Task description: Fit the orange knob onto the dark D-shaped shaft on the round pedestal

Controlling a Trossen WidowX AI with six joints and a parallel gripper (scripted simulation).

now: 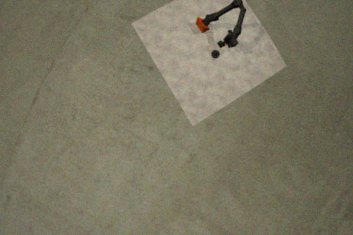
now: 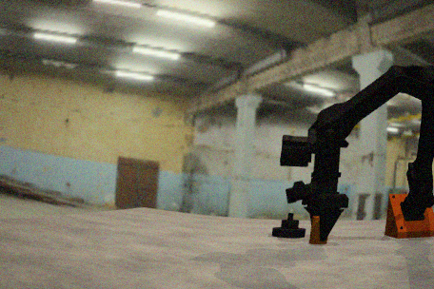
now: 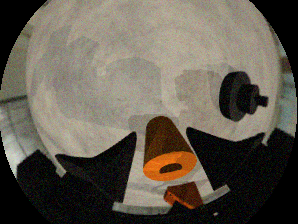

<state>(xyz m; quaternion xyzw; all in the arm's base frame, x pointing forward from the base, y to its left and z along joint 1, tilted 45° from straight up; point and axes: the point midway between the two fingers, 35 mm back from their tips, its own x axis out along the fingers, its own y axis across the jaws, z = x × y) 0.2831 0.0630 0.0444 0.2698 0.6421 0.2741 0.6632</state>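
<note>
My gripper tip is now 5 cm short of the round dark pedestal, 14 cm to the left of it and 2 cm below it. Also, from my gripper tip: orange knob: 2 cm above.
</note>
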